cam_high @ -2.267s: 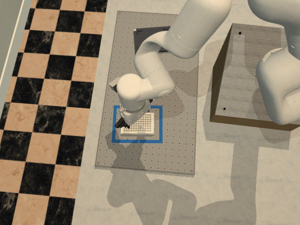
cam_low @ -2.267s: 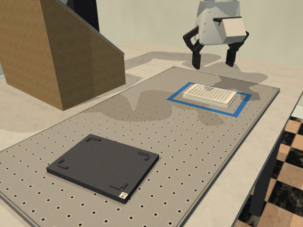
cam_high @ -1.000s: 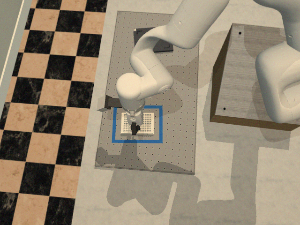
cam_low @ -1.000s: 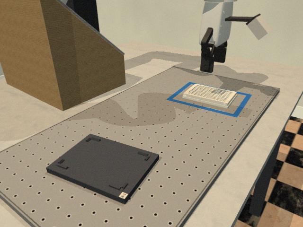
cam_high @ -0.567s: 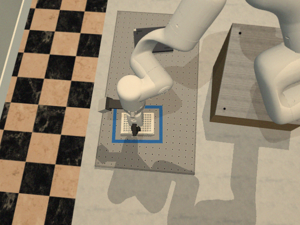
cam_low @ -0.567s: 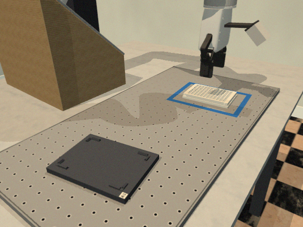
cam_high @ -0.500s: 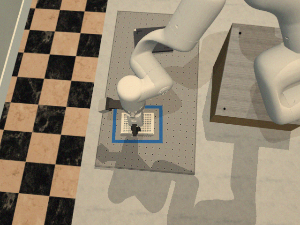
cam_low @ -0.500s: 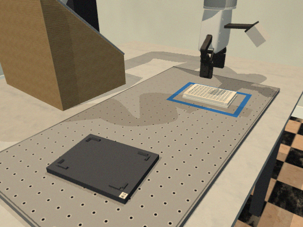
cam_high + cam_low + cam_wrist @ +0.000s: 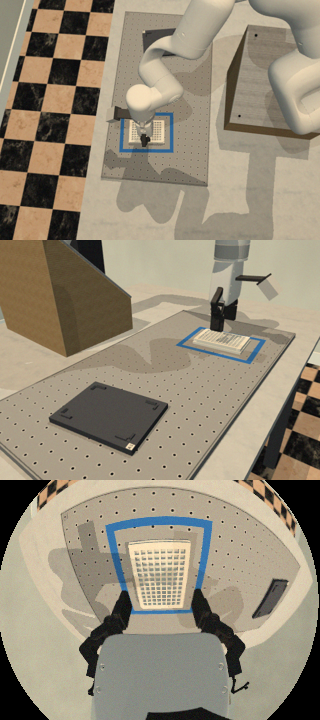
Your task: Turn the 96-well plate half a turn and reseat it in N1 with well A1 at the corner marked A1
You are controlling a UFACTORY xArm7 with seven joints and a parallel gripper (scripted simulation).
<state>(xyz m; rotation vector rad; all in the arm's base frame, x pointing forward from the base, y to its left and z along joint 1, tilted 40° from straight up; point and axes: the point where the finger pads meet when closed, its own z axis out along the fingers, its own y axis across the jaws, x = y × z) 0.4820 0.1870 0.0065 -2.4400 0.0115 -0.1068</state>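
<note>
The white 96-well plate is 5 cm below my hand. From my hand the other things lie so: dark plate nest N1 (38 cm to the right, 5 cm below, 5 cm behind); A1 label (42 cm to the right, 5 cm below, 3 cm ahead).
</note>
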